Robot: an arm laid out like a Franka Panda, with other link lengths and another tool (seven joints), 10 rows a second.
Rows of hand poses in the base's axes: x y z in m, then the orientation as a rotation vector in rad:
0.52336 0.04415 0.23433 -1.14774 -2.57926 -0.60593
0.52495 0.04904 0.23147 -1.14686 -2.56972 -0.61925
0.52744 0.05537 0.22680 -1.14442 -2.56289 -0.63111
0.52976 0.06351 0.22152 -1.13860 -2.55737 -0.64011
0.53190 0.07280 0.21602 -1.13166 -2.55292 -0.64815
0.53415 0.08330 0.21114 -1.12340 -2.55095 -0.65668
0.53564 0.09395 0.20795 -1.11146 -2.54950 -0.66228
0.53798 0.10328 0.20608 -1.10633 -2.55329 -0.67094
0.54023 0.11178 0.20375 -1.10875 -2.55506 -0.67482
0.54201 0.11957 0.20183 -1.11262 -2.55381 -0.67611
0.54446 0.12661 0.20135 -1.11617 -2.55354 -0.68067
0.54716 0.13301 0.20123 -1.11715 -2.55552 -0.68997
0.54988 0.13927 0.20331 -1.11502 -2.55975 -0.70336
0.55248 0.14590 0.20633 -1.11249 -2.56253 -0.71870
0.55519 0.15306 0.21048 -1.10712 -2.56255 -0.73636
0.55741 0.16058 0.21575 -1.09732 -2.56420 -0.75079
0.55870 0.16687 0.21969 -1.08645 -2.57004 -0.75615
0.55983 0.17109 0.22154 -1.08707 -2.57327 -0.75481
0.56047 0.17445 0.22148 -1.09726 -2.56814 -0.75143
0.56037 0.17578 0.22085 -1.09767 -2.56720 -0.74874
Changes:
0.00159 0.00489 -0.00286 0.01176 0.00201 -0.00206
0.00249 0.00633 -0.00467 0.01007 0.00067 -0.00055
0.00232 0.00814 -0.00528 0.00874 0.00142 0.00227
0.00214 0.00929 -0.00550 0.00799 0.00113 0.00327
0.00225 0.01050 -0.00488 0.00739 -0.00093 0.00433
0.00149 0.01065 -0.00319 0.00645 0.00051 0.00733
0.00234 0.00933 -0.00187 0.00399 -0.00623 0.00259
0.00225 0.00850 -0.00233 0.00066 -0.00357 -0.00211
0.00178 0.00779 -0.00192 0.00038 -0.00016 -0.00296
0.00245 0.00704 -0.00048 0.00171 -0.00240 -0.00314
0.00270 0.00640 -0.00012 0.00371 -0.00602 -0.00188
0.00272 0.00626 0.00208 0.00545 -0.00928 -0.00017
0.00260 0.00663 0.00302 0.00720 -0.00899 -0.00029
0.00271 0.00716 0.00415 0.01032 -0.00750 0.00115
0.00222 0.00752 0.00527 0.00879 -0.00678 0.00476
0.00129 0.00629 0.00394 0.00229 -0.00583 0.00703
0.00113 0.00422 0.00185 -0.00239 -0.00206 -0.00009
0.00064 0.00336 -0.00006 -0.00145 0.00441 -0.00682
-0.00010 0.00133 -0.00063 -0.00102 0.00197 0.00007

